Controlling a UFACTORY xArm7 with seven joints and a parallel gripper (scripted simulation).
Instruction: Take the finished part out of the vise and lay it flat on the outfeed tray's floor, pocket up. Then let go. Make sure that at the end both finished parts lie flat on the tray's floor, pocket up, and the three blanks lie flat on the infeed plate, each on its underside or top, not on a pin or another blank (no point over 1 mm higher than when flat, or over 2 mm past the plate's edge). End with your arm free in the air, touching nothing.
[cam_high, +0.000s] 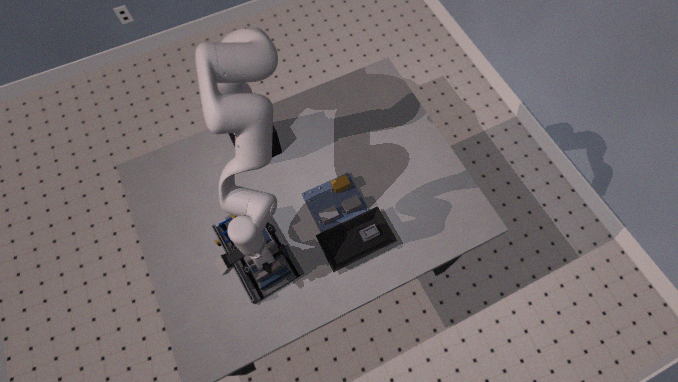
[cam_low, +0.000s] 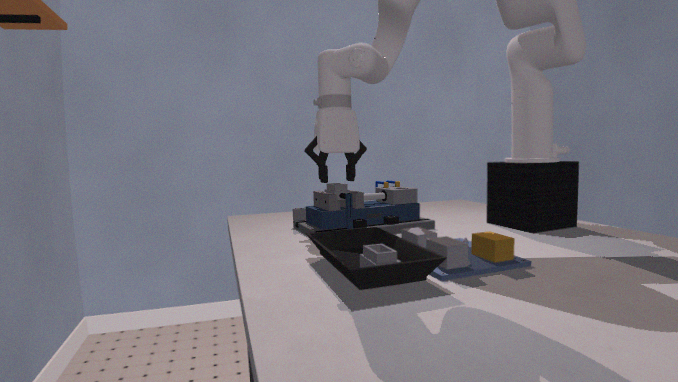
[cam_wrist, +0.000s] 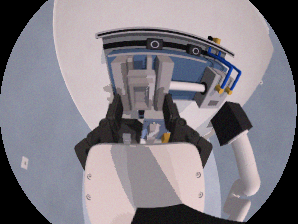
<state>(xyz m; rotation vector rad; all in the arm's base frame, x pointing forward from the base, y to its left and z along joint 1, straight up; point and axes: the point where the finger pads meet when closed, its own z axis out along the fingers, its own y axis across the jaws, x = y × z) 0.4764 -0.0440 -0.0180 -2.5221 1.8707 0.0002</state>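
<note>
Now: hand 100 mm above the blue vise, 60 mm past it and 20 mm to the left of it. From my hand the other things lie so: blue plate (280 mm to the left, 170 mm behind, 130 mm below); yellow block (310 mm to the left, 220 mm behind, 110 mm below).
</note>
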